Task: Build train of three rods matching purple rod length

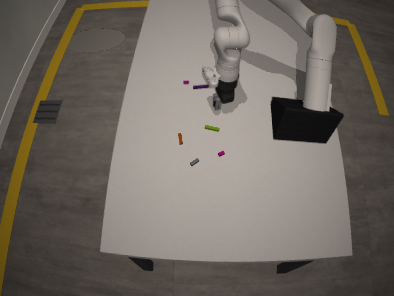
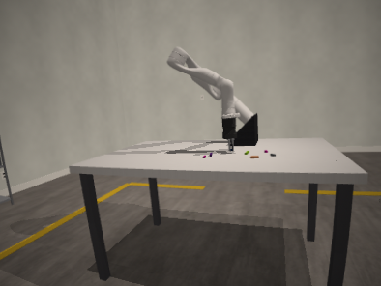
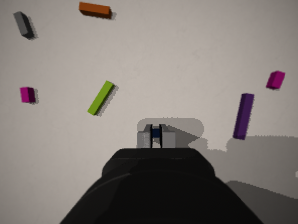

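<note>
My hand is 1 cm above the small blue rod. Also, from my hand: purple rod 9 cm to the right, 7 cm ahead, 3 cm below; then lime rod 9 cm to the left, 3 cm below, 1 cm ahead; then orange rod 14 cm to the left, 11 cm ahead, 3 cm below.
</note>
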